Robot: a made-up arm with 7 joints.
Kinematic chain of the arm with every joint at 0, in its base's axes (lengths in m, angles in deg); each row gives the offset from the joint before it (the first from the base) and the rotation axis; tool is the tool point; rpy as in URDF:
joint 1: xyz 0 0 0.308 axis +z
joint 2: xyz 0 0 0 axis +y
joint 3: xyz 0 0 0.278 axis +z
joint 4: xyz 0.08 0 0 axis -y
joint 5: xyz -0.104 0 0.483 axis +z
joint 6: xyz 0 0 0 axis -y
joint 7: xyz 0.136 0 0 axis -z
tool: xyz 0 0 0 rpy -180 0 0
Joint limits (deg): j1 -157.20..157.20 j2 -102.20..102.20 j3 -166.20..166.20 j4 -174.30..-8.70 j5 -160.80..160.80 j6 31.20..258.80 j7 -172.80..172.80
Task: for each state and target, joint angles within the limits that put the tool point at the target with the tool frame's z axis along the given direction. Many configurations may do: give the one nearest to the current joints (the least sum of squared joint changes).
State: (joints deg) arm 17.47 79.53 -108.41 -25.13 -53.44 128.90 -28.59
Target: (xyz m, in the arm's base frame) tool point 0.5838 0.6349 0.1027 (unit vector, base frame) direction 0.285 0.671 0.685
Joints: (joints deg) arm 52.88 101.11 -127.15 -9.04 -71.32 127.52 -28.59
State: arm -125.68 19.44 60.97 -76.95 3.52 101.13 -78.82
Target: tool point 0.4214 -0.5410 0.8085 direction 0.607 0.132 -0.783
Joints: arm -119.93 13.24 78.58 -76.63 18.66 101.35 -78.82
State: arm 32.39 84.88 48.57 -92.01 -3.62 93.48 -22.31
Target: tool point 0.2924 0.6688 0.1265 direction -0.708 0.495 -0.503
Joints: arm 10.24 73.48 64.23 -106.00 -1.34 149.36 -22.31
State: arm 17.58 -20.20 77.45 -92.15 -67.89 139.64 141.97
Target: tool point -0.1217 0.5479 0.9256 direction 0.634 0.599 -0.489
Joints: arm 32.43 -21.22 50.65 -83.08 -24.52 115.22 141.97
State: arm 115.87 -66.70 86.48 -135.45 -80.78 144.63 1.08
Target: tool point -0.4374 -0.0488 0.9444 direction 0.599 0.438 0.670
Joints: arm 90.21 -63.31 35.20 -95.26 -86.37 108.05 1.08
